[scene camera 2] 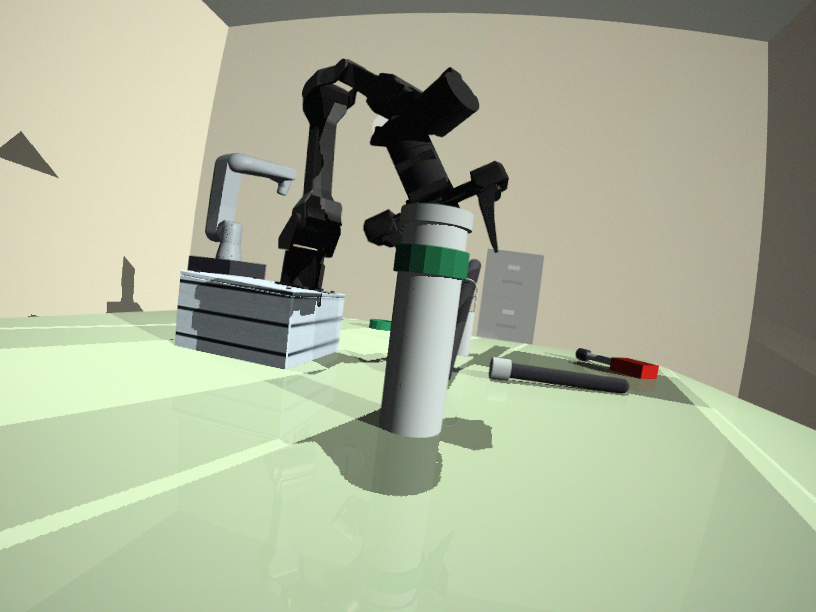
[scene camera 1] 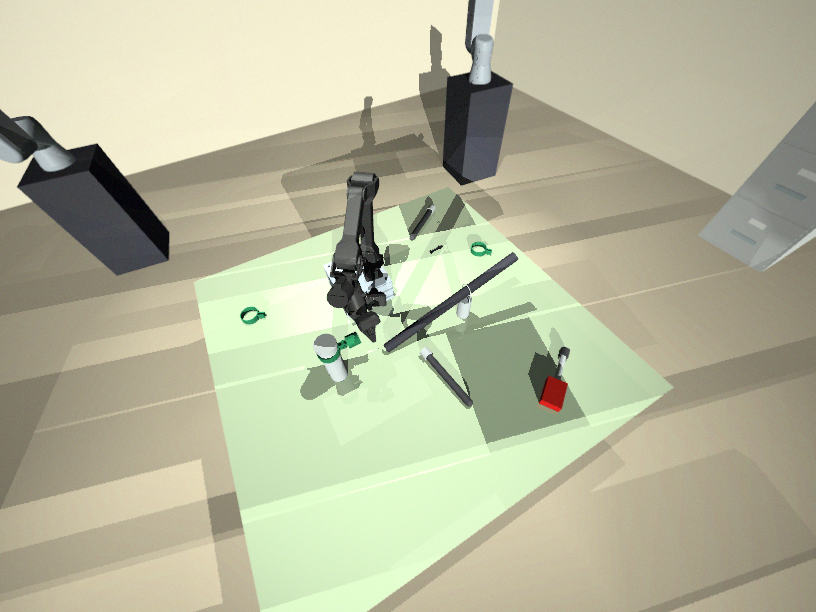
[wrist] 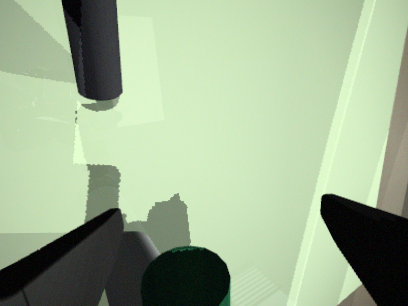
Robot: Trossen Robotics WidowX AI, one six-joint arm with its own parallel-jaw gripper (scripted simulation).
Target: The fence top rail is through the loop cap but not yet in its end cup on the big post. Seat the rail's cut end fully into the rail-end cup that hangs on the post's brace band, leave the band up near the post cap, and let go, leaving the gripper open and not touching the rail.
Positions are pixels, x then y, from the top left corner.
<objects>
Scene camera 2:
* my gripper: 462,267
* top rail: 468,288
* red-handled tool: 639,369
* big grey post: 425,308
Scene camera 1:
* my gripper: 369,336
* top rail: 415,327
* red-handled tool: 553,394
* big grey post: 325,345
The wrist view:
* my gripper: 221,210
</objects>
